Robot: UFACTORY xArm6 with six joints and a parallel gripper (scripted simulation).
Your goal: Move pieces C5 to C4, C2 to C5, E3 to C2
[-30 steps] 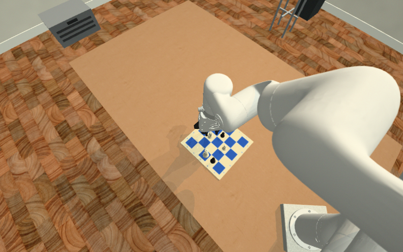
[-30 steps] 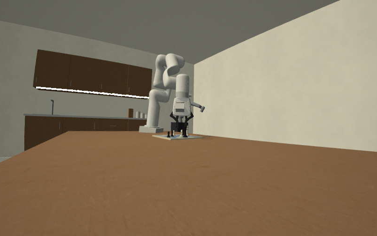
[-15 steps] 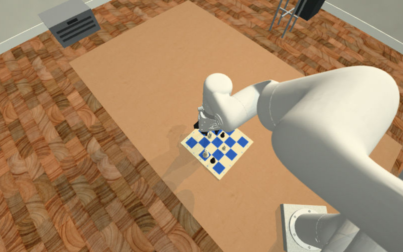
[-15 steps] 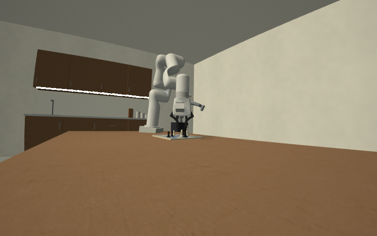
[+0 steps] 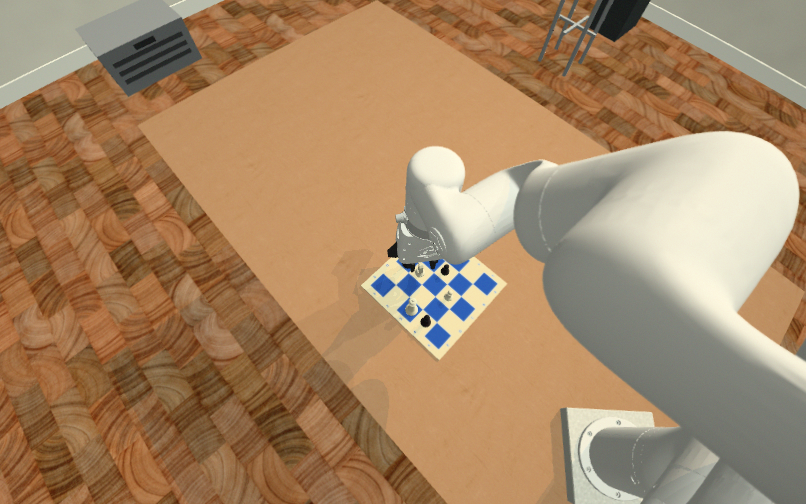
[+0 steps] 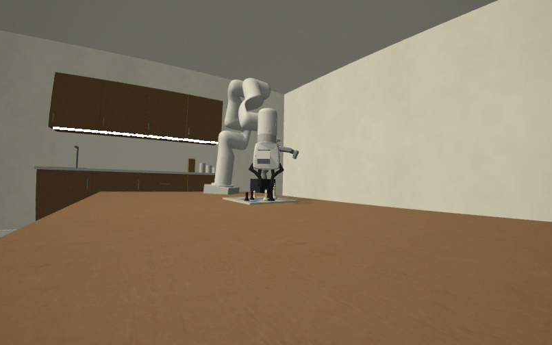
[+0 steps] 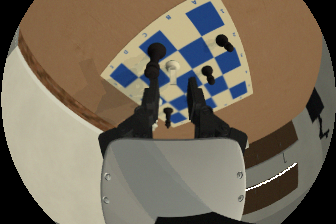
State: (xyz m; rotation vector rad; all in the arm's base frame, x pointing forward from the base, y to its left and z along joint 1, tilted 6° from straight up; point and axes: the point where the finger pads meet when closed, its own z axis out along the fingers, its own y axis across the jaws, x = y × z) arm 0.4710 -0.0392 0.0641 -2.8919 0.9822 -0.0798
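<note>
My hand is 70 mm above the blue-and-cream chessboard and 40 mm past it. Round my hand: white pawn: 80 mm behind, 50 mm below; white chess piece: 70 mm to the left, 40 mm behind, 30 mm below; black pawn: 80 mm behind, 70 mm to the left, 40 mm below.
</note>
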